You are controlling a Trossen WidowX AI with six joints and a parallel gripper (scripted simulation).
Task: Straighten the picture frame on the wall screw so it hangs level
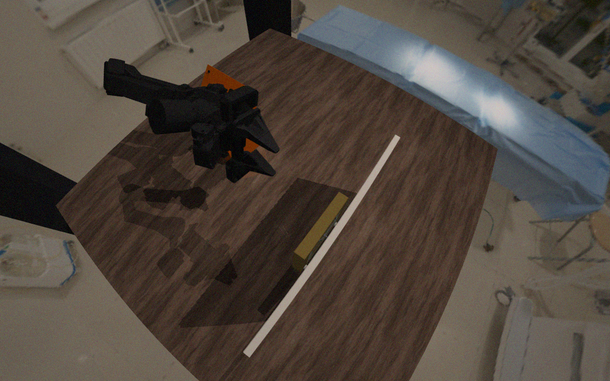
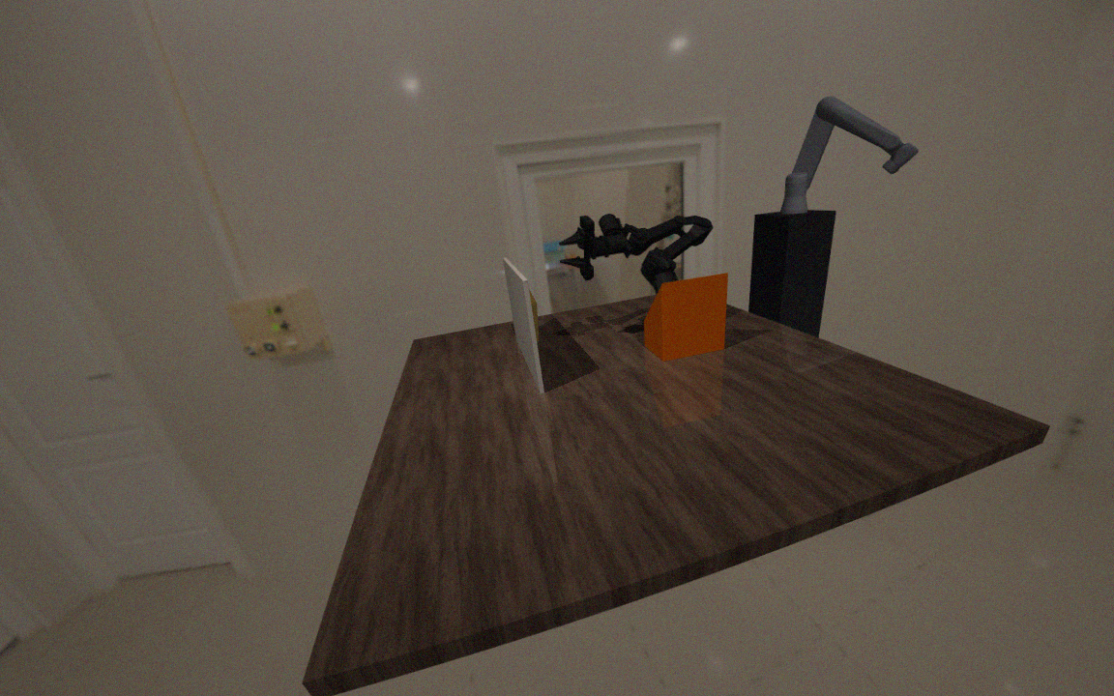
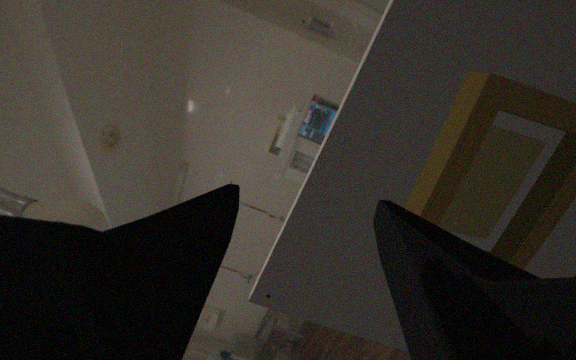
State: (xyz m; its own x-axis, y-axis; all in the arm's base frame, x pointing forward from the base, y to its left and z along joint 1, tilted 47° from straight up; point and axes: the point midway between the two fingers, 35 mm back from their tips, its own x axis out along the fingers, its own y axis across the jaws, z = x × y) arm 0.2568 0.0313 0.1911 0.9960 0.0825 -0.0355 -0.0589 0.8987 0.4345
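Right now my gripper tip is 13 cm short of the yellow picture frame, 1 cm to the left of it and 17 cm above it. From my gripper tip the other things lie so: white wall panel (14 cm ahead, 1 cm to the right, 18 cm below).
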